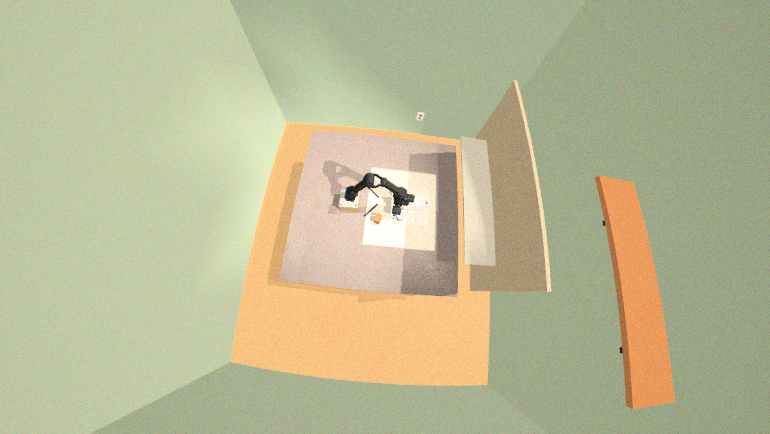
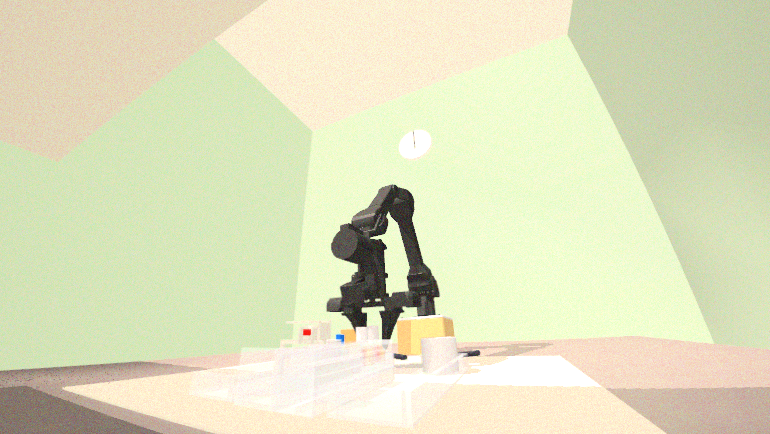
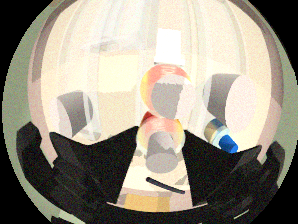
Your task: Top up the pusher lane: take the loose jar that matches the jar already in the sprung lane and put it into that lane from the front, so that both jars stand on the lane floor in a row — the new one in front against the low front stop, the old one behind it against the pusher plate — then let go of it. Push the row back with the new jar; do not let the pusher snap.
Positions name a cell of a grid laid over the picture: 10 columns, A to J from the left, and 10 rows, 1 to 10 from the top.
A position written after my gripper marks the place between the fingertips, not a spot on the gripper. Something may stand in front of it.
Note:
I see my gripper (image 2: E9), a jar (image 3: F7), a jar (image 3: F5) and a clear sprung lane (image 2: D9).
My gripper also shows in image 3 (image 3: F6).

